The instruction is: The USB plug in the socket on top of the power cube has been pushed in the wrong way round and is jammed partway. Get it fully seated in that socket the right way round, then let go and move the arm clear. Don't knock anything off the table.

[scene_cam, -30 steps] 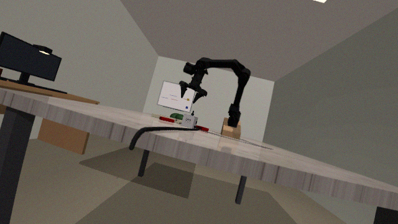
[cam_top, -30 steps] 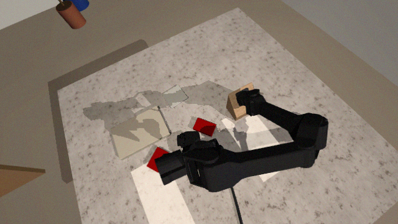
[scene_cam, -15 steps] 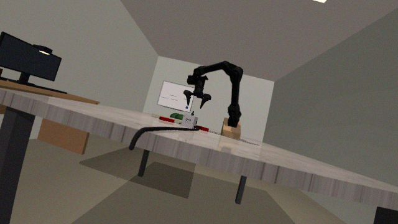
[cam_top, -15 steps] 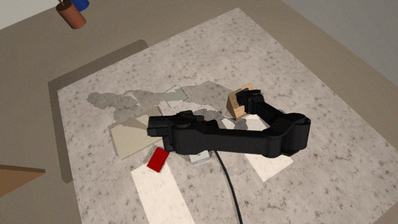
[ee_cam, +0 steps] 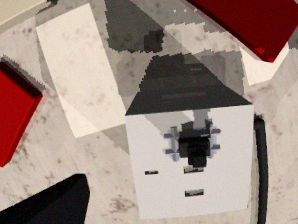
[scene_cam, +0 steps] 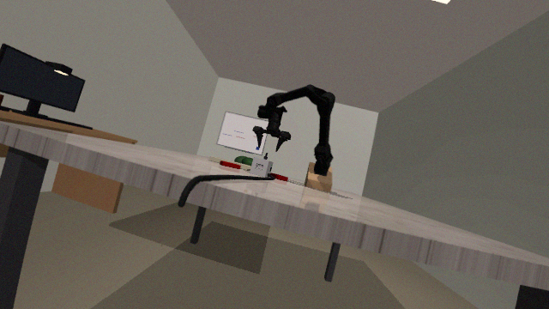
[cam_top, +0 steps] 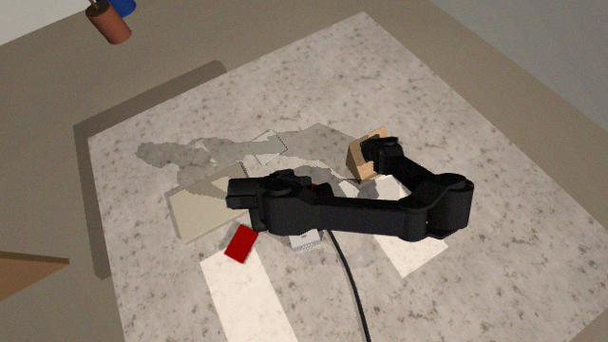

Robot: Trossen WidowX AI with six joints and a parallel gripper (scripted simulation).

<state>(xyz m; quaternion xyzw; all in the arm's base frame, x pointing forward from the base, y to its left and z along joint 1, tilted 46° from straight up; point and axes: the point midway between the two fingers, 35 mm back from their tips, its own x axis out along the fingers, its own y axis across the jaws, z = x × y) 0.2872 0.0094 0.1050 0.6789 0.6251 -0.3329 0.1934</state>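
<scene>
My gripper tip is 4 cm above the USB plug. The rest, counted from my gripper tip: beige pad (20 cm ahead, 20 cm to the right, 12 cm below).
</scene>
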